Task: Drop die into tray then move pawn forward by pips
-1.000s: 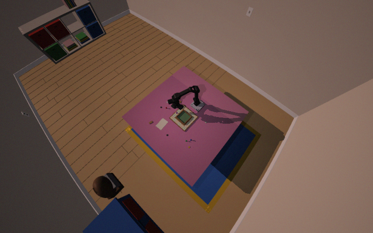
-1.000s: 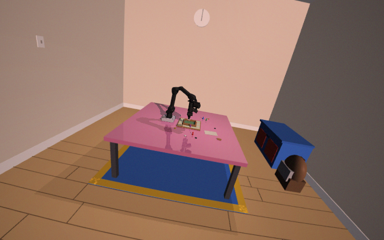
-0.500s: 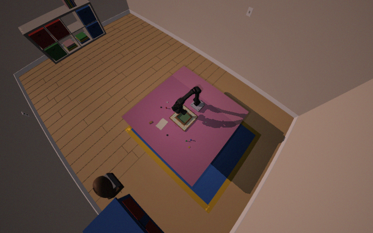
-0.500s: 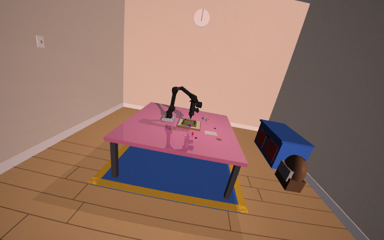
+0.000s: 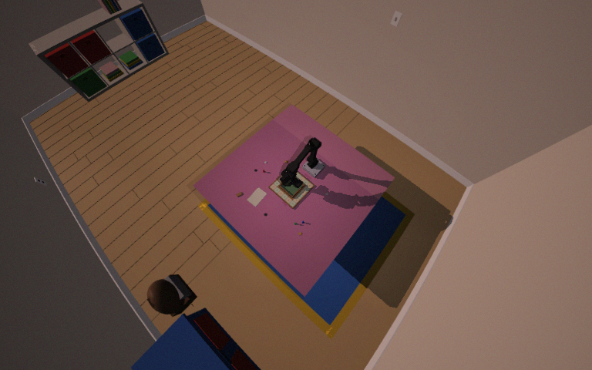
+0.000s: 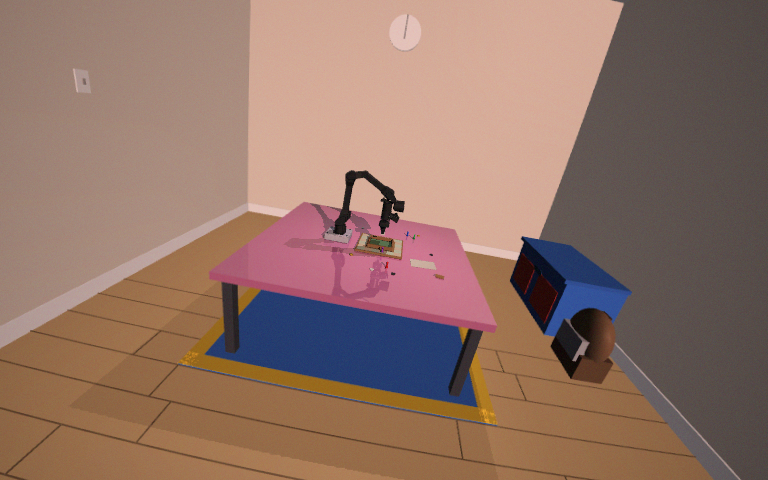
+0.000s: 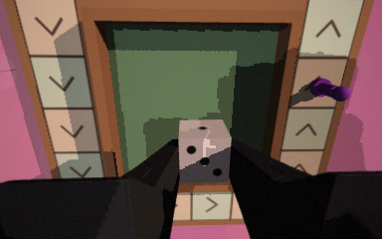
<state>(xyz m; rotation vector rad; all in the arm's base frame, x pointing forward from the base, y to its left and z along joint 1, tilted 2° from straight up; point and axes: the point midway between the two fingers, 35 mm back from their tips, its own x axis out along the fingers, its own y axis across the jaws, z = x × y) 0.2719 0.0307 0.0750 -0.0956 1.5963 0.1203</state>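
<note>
Now: the purple pawn 11 cm to the right of my gripper tip, 6 cm below it and 3 cm ahead of it. Also, from my gripper tip: beige card 29 cm ahead, 12 cm to the right, 9 cm below; small brown block 39 cm ahead, 23 cm to the right, 9 cm below.
</note>
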